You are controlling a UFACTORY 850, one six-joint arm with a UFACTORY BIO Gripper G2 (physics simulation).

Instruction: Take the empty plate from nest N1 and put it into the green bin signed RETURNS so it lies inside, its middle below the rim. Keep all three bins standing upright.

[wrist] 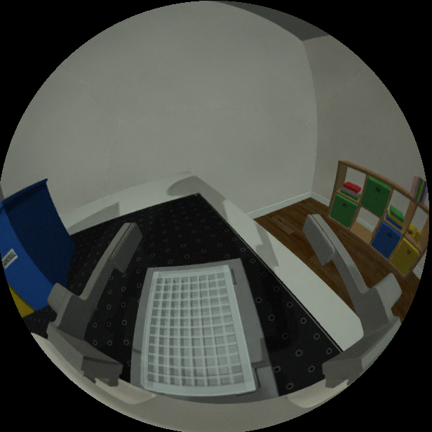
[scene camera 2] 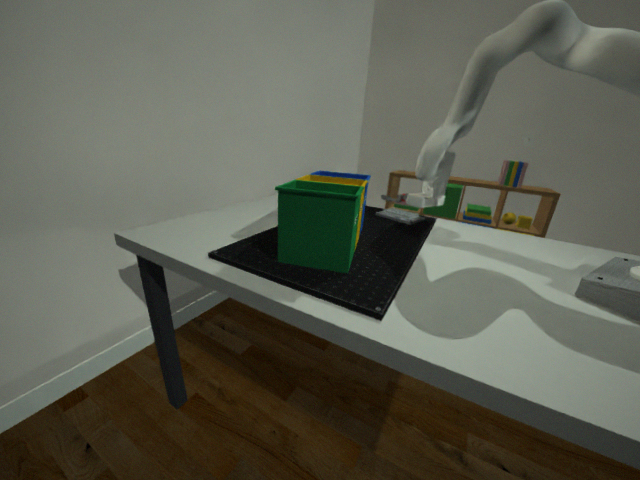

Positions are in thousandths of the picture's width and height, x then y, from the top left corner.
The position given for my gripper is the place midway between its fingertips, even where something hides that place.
Note:
I see my gripper (wrist: 513, 524) and a clear plate (wrist: 448, 797).

